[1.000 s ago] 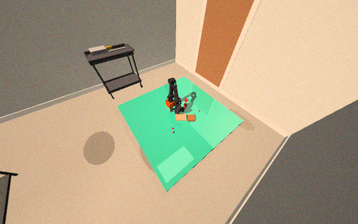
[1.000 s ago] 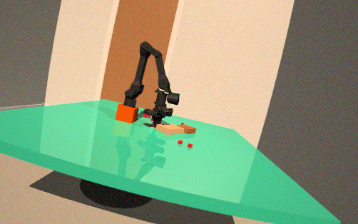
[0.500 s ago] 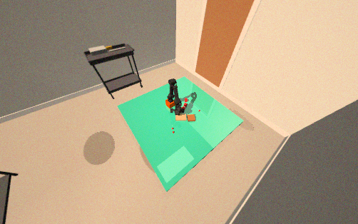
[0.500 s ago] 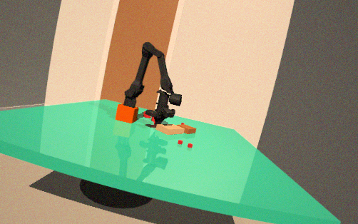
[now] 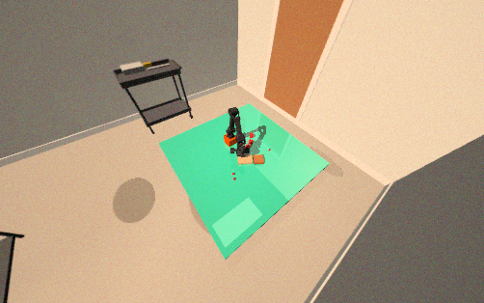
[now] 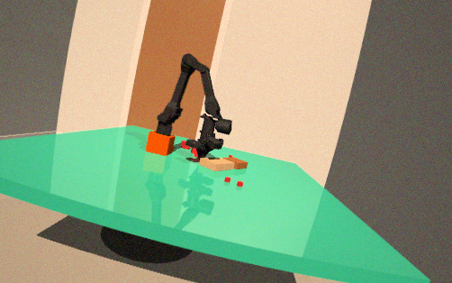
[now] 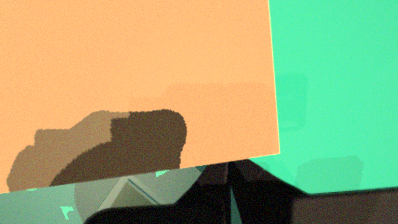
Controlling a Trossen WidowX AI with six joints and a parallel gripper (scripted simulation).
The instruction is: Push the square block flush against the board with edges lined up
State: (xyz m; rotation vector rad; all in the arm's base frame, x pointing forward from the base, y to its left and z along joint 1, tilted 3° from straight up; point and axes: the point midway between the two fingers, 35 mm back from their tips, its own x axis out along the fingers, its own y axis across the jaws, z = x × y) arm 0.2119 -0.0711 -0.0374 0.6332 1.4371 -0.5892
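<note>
Now: gripper tip 80 mm short of the tan board and 10 mm below it. The rest, counted from my gripper tip: square block 180 mm ahead, 100 mm to the left, 10 mm above.
</note>
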